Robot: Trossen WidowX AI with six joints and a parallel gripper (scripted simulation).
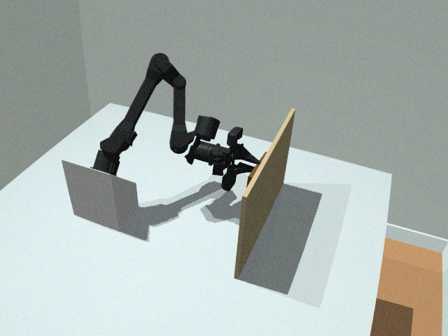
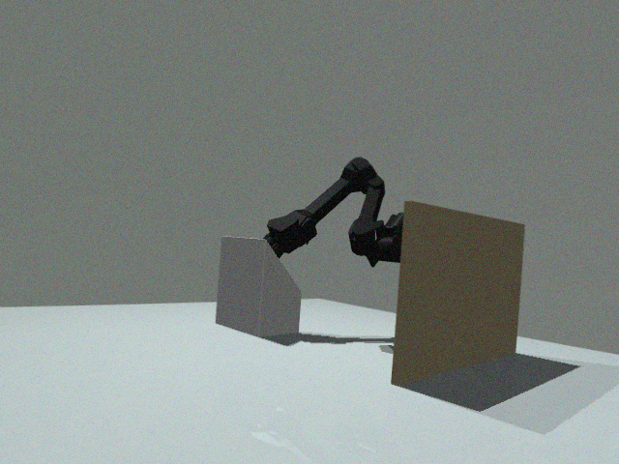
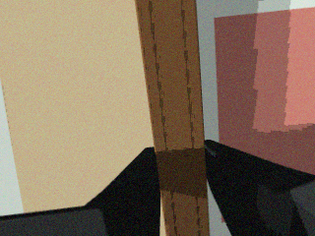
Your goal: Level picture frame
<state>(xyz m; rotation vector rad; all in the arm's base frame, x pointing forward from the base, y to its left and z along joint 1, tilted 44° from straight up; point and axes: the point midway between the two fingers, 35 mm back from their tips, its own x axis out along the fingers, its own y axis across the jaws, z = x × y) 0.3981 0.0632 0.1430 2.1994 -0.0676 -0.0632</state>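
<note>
Now: gripper tip 1 cm short of the picture frame, 1 cm to the left of it and 5 cm above it. From my gripper tip the other things lie so: tan wall board: 2 cm ahead, 7 cm below.
</note>
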